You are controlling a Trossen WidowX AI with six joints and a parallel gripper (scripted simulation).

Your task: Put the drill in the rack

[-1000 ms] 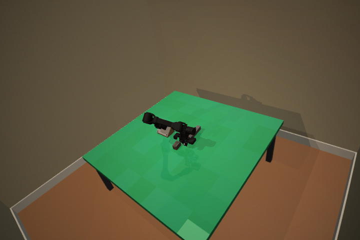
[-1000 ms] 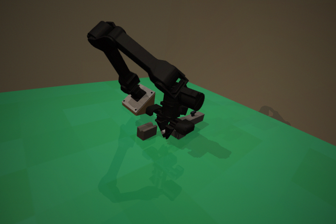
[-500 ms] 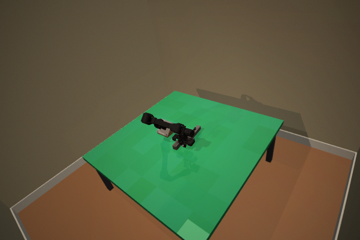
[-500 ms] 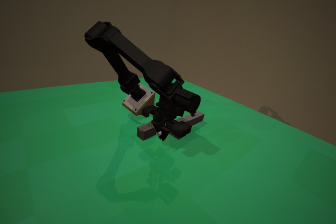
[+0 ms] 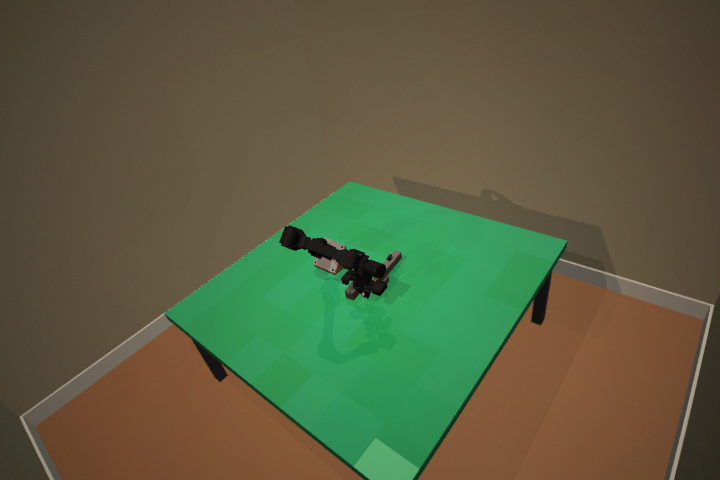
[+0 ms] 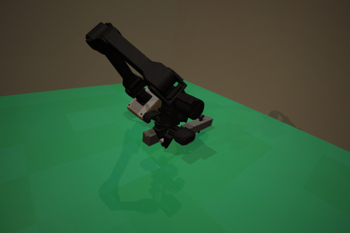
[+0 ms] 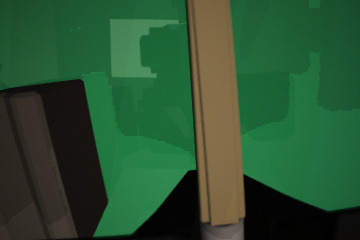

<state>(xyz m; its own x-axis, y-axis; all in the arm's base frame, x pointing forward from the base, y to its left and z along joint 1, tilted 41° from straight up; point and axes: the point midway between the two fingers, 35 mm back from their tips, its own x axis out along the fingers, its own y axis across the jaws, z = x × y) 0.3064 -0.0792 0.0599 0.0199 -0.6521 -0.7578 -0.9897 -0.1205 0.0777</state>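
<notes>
The notched grey rack is 8 cm behind my gripper tip. From my gripper tip the other things lie so: dark key: 3 cm behind, 20 cm to the left, 3 cm above; long grey block: 2 cm behind, 18 cm to the left, 2 cm above.
</notes>
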